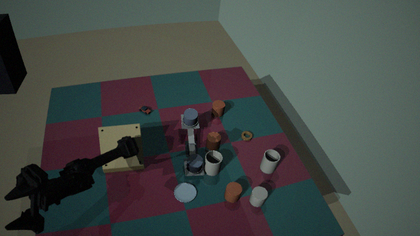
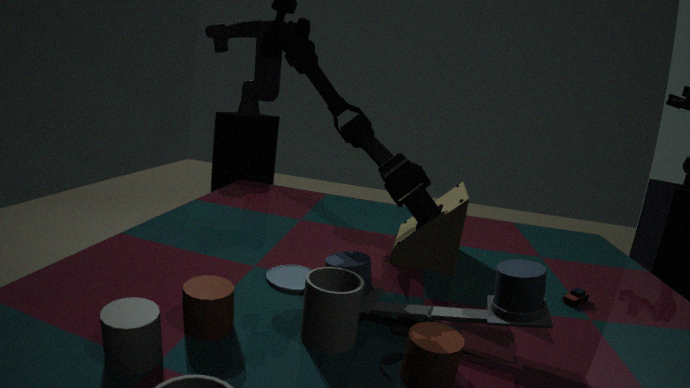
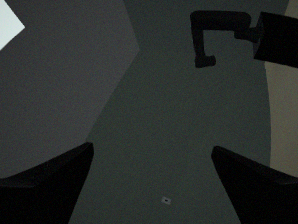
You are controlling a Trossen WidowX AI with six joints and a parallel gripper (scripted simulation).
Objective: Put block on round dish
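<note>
Now: the blue-grey cup 51 cm ahead of my gripper tip, 49 cm below it and 48 cm to the left of it. Also, from my gripper tip: pale round dish: 55 cm below, 46 cm ahead, 38 cm to the left; then white cylinder: 78 cm ahead, 52 cm below, 29 cm to the left; then grey block: 52 cm ahead, 51 cm below, 50 cm to the left.
</note>
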